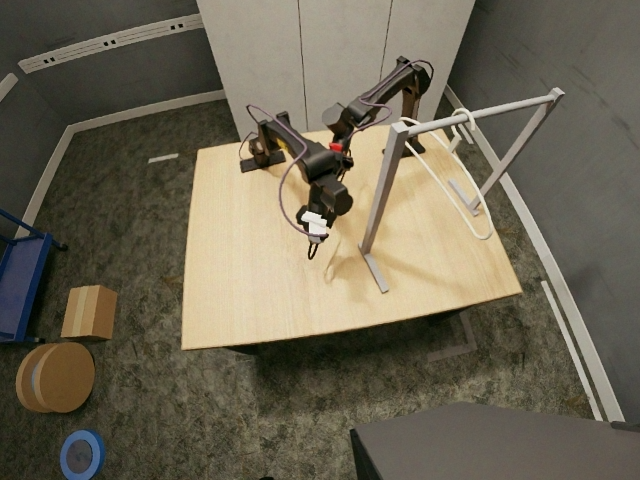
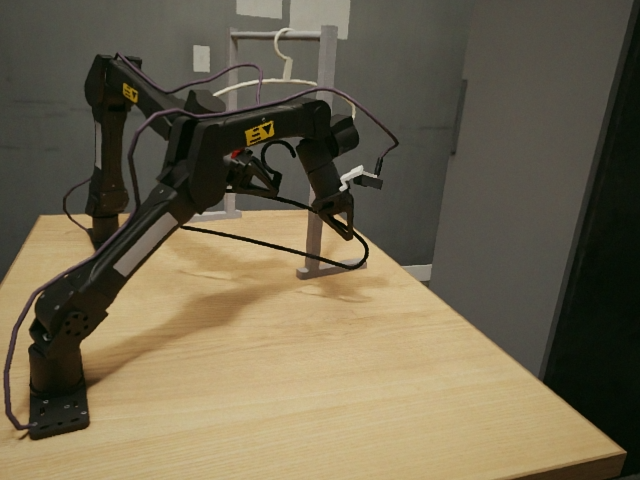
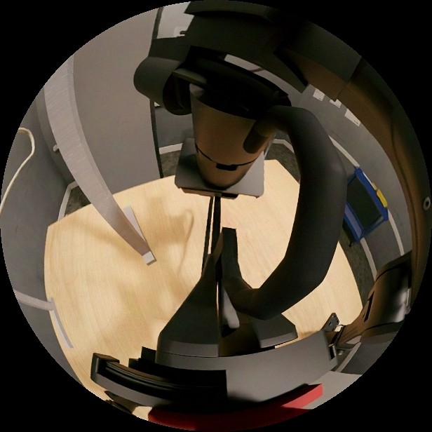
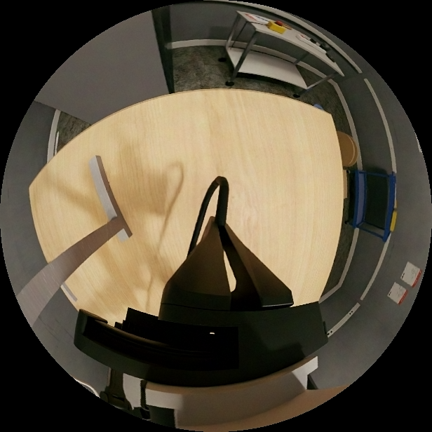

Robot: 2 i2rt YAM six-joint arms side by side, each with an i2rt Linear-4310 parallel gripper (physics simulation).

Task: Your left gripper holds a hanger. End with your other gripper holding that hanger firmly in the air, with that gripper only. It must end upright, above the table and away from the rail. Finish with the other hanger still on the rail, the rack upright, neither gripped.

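Places are measured from the left arm's base along level axes (x back, y right, z up), in centimetres.
Pixels of known places: left gripper, fingertip midpoint: (image 2: 277,194); right gripper, fingertip midpoint: (image 2: 349,239); left arm's base at its link origin: (image 1: 403,151); right arm's base at its link origin: (image 1: 262,162) (image 2: 58,390).
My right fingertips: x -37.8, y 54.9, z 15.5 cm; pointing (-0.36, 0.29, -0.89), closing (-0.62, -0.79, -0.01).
Ahead of a thing's pixels: the offset from my right fingertips to its top centre. "spot": to the spot under its first point. Level surfaces: height alone.
The black hanger {spot: dx -0.1, dy -0.1, dz -5.6 cm} (image 1: 312,251) (image 2: 367,250) (image 3: 320,210) (image 4: 223,187) is upright above the table, hook up, its long bar sloping down towards my right gripper. My left gripper (image 2: 278,179) (image 3: 215,258) is shut on it just below the hook. My right gripper (image 2: 351,236) (image 4: 214,222) is shut on it near one end; its rounded end sticks out past the fingertips. The white hanger {dx -1.3, dy -35.0, dz +39.0 cm} (image 1: 471,119) (image 2: 287,69) (image 3: 32,145) hangs by its hook on the rail (image 1: 516,105) (image 2: 310,35) of the upright grey rack (image 1: 381,191) (image 2: 326,62) (image 3: 90,165) (image 4: 80,255). Neither gripper touches them.
The rack's near post and foot {spot: dx -10.2, dy -17.8, dz -13.5 cm} (image 1: 374,271) (image 2: 336,269) stand close beside the right gripper and the black hanger's end. The two arms are close together over the table {dz -15.5 cm} (image 1: 248,304) (image 2: 336,361). A blue cart (image 1: 23,279) (image 3: 367,205) (image 4: 372,205) stands on the floor beyond.
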